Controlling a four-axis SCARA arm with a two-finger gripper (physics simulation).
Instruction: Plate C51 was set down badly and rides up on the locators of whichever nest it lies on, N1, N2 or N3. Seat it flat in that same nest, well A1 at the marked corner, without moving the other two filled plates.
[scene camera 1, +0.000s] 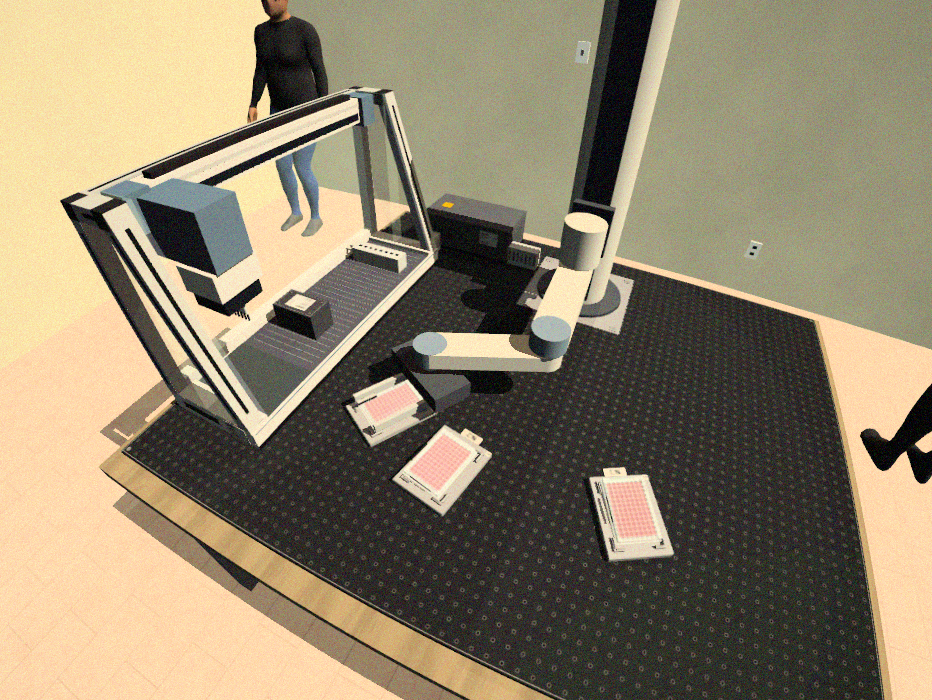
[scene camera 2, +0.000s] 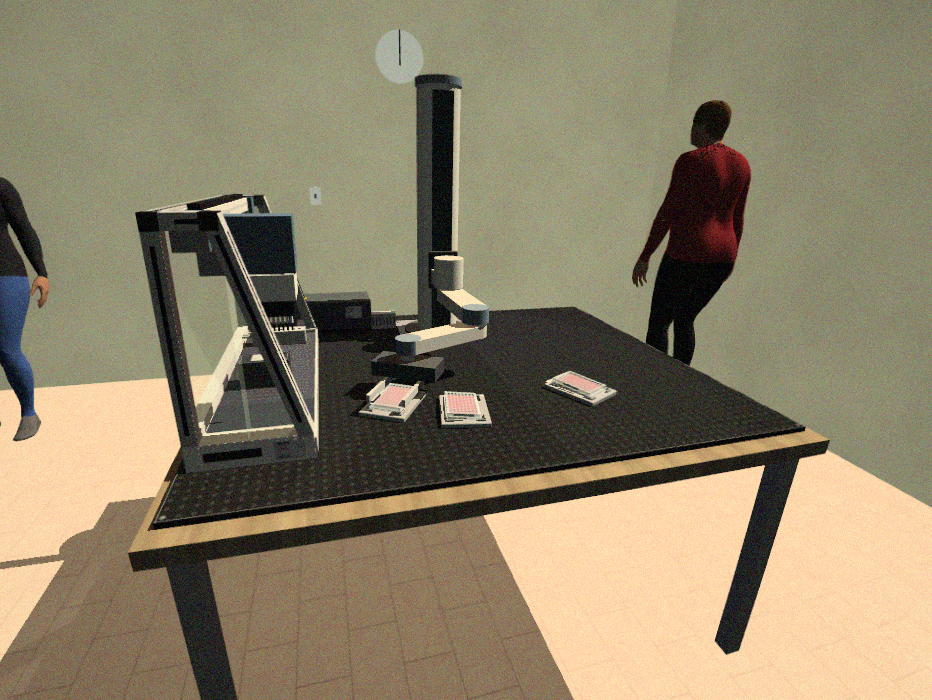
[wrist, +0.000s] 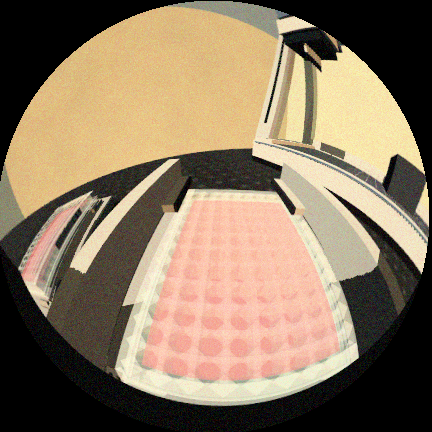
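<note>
A filled plate with pink wells (scene camera 1: 397, 404) (scene camera 2: 396, 396) (wrist: 240, 280) is at the leftmost nest (scene camera 1: 378, 439) (scene camera 2: 385, 413). My gripper (scene camera 1: 386, 400) (scene camera 2: 393, 391) (wrist: 232, 169) is shut on this plate, with one finger along each long side and the pads against its edges near the far end. The plate's label, the locators and the marked corner cannot be made out. A second filled plate (scene camera 1: 442, 463) (scene camera 2: 461, 404) lies on the middle nest (scene camera 1: 444, 503). A third filled plate (scene camera 1: 631, 509) (scene camera 2: 583, 384) lies on the right nest (scene camera 1: 640, 556).
A gantry frame (scene camera 1: 301, 384) (scene camera 2: 161, 324) stands left of the nests, with a blue-grey head (scene camera 1: 199, 222) and a dark block (scene camera 1: 302, 314). A dark box (scene camera 1: 476, 226) (scene camera 2: 339, 310) stands behind. The arm's column (scene camera 2: 436, 195) is at the back. The middle nest is close beside the held plate.
</note>
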